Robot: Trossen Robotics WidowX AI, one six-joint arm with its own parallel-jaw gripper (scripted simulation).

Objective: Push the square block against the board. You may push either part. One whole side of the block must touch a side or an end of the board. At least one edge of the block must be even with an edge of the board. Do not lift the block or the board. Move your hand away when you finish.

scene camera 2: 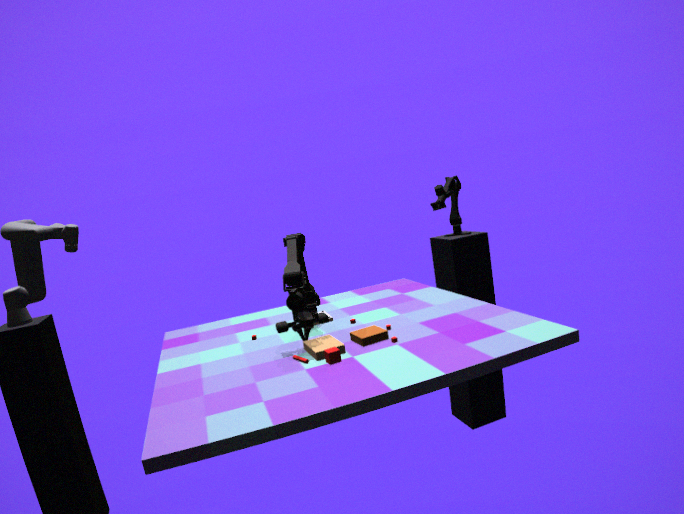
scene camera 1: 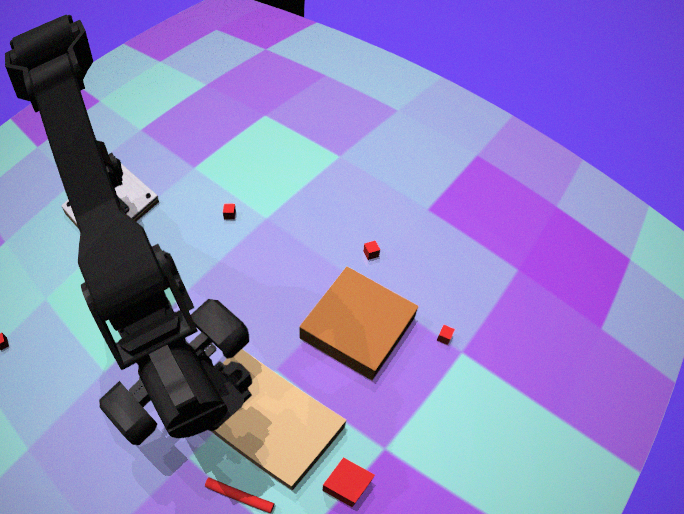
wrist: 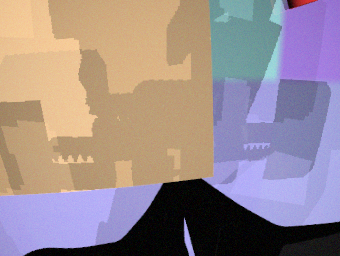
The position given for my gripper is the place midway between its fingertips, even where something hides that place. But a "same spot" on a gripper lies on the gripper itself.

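Scene:
My gripper: in scene camera 1 point(188, 399), in scene camera 2, in the wrist view. On the gripper, same spot: point(scene camera 2: 303, 335) and point(wrist: 210, 215).

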